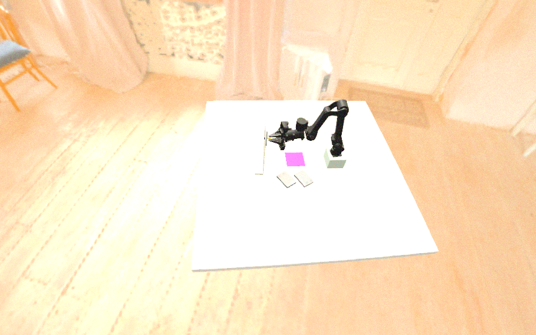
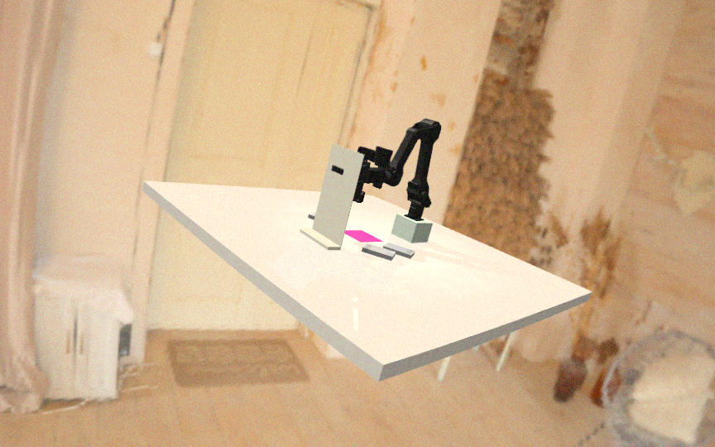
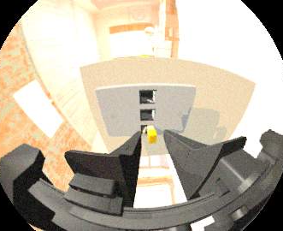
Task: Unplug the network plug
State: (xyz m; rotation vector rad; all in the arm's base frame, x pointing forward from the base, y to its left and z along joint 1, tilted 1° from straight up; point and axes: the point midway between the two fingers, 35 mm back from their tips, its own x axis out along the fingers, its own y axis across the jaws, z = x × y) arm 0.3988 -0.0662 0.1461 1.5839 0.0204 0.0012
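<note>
Right now the plug is 1 cm ahead of my gripper tip and 1 cm above it. Round my gripper tip: upright panel: 2 cm ahead, 2 cm to the right, 9 cm below; magenta marked square: 20 cm behind, 1 cm to the right, 23 cm below.
</note>
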